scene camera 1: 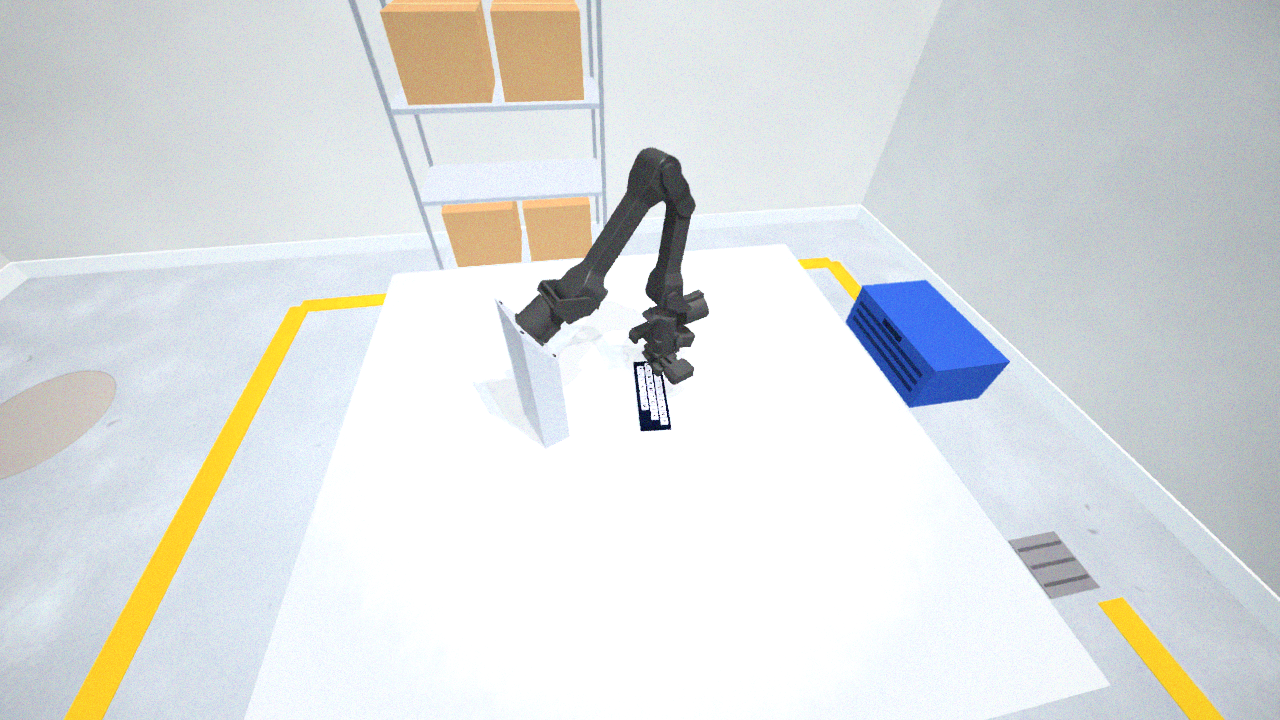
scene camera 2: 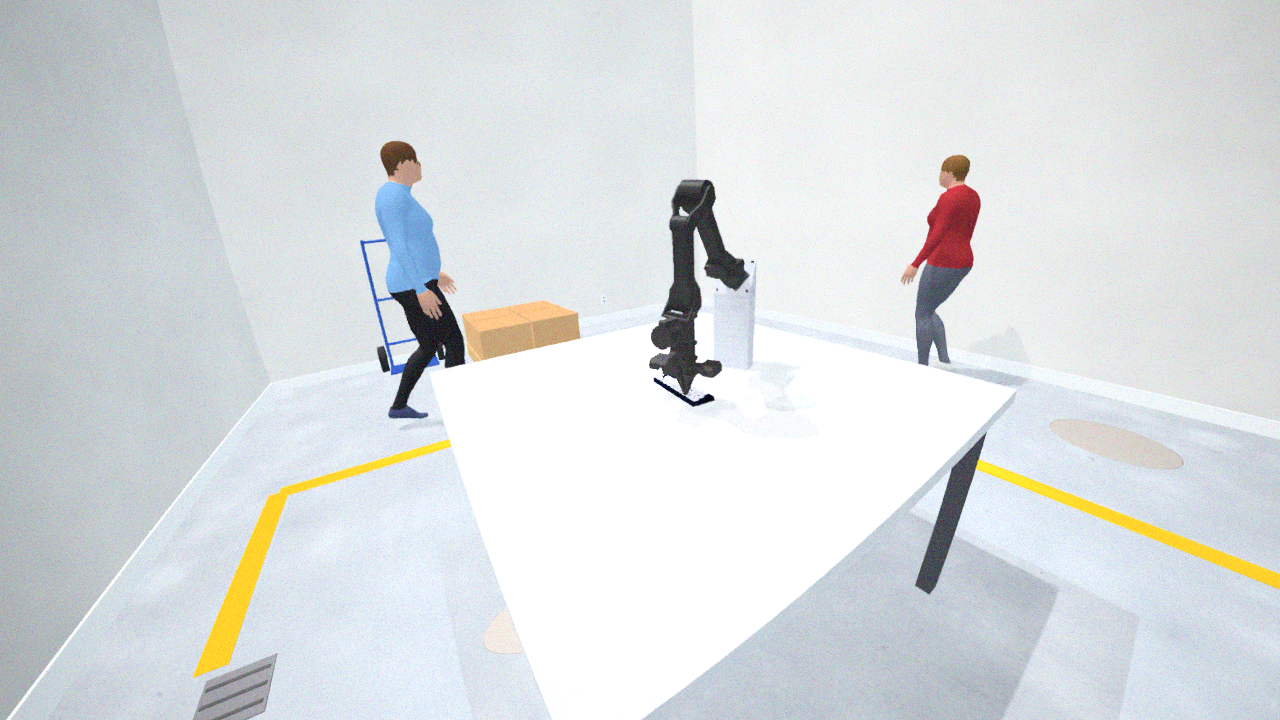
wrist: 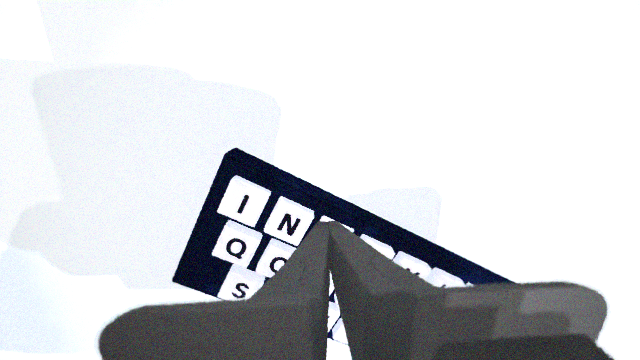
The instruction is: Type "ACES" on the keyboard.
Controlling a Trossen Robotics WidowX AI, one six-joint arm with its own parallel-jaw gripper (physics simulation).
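Pixels of known places: gripper, fingertip midpoint: (scene camera 1: 657, 375) (scene camera 2: 685, 394) (wrist: 326, 230); arm's base at its link origin: (scene camera 1: 528, 330) (scene camera 2: 735, 277).
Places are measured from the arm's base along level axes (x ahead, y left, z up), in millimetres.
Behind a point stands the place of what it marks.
Observation:
The dark navy keyboard (scene camera 1: 656, 425) @[x 241, y 51, z -272 mm] (scene camera 2: 702, 399) @[x 178, y 237, z -272 mm] (wrist: 197, 255) @[x 162, y 230, z -272 mm] lies flat on the white table, with white letter keys. In the wrist view the I key (wrist: 243, 202) @[x 199, y 234, z -267 mm], N key (wrist: 289, 223) @[x 205, y 215, z -267 mm], Q key (wrist: 236, 247) @[x 181, y 222, z -267 mm] and S key (wrist: 240, 289) @[x 166, y 207, z -266 mm] show. A key right of Q is cut off by a finger, and its letter is unclear. My gripper (scene camera 1: 664, 368) @[x 212, y 199, z -272 mm] (scene camera 2: 686, 391) @[x 212, y 199, z -272 mm] (wrist: 326, 230) @[x 212, y 199, z -272 mm] is shut and empty, pointing down. Its tips overlap the third key of the top row, right of N, and hide its letter. Whether they touch it is unclear. The fingers hide much of the keyboard.
A tall white box-like panel (scene camera 1: 537, 385) @[x 30, y -57, z -80 mm] (scene camera 2: 733, 331) @[x 13, y 25, z -161 mm] stands on the table (scene camera 1: 572, 555) @[x 155, y -263, z -283 mm] (scene camera 2: 626, 501) @[x 416, y 575, z -283 mm] beside the arm and keyboard. A blue cabinet (scene camera 1: 935, 331) is beyond the table. Off the table stand a person in light blue (scene camera 2: 407, 237) and one in red (scene camera 2: 955, 228).

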